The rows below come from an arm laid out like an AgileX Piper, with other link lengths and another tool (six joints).
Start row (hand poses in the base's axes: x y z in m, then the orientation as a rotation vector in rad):
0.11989, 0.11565, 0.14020, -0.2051, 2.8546, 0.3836
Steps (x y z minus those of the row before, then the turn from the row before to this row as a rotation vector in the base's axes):
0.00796, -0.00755, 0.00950, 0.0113, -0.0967, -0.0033
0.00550, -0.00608, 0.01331, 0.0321, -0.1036, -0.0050
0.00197, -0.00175, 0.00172, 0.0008, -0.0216, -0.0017
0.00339, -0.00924, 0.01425, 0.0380, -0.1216, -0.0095
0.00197, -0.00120, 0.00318, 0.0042, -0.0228, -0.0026
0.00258, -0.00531, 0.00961, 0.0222, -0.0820, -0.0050
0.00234, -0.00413, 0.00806, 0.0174, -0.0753, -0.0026
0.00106, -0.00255, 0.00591, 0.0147, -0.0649, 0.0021
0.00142, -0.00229, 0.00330, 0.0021, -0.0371, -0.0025
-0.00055, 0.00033, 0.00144, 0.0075, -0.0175, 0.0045
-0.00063, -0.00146, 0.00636, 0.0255, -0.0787, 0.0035
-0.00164, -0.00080, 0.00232, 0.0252, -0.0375, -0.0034
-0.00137, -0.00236, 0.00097, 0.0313, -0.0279, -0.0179
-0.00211, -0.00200, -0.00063, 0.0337, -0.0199, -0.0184
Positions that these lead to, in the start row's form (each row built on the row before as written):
0.12785, 0.10810, 0.14970, -0.2109, 2.7569, 0.3785
0.13335, 0.10202, 0.16301, -0.2095, 2.6473, 0.3988
0.13532, 0.10027, 0.16473, -0.2101, 2.6259, 0.3949
0.13871, 0.09103, 0.17898, -0.2026, 2.4971, 0.4152
0.14068, 0.08983, 0.18216, -0.2013, 2.4737, 0.4148
0.14326, 0.08452, 0.19177, -0.1991, 2.3877, 0.4234
0.14560, 0.08039, 0.19983, -0.2006, 2.3095, 0.4279
0.14666, 0.07784, 0.20574, -0.2068, 2.2421, 0.4331
0.14808, 0.07555, 0.20904, -0.2093, 2.2053, 0.4270
0.14753, 0.07588, 0.21048, -0.2132, 2.1861, 0.4343
0.14690, 0.07442, 0.21684, -0.2167, 2.1024, 0.4482
0.14526, 0.07362, 0.21916, -0.2054, 2.0591, 0.4650
0.14389, 0.07126, 0.22013, -0.1737, 2.0235, 0.4805
0.14178, 0.06926, 0.21950, -0.1387, 1.9947, 0.4991

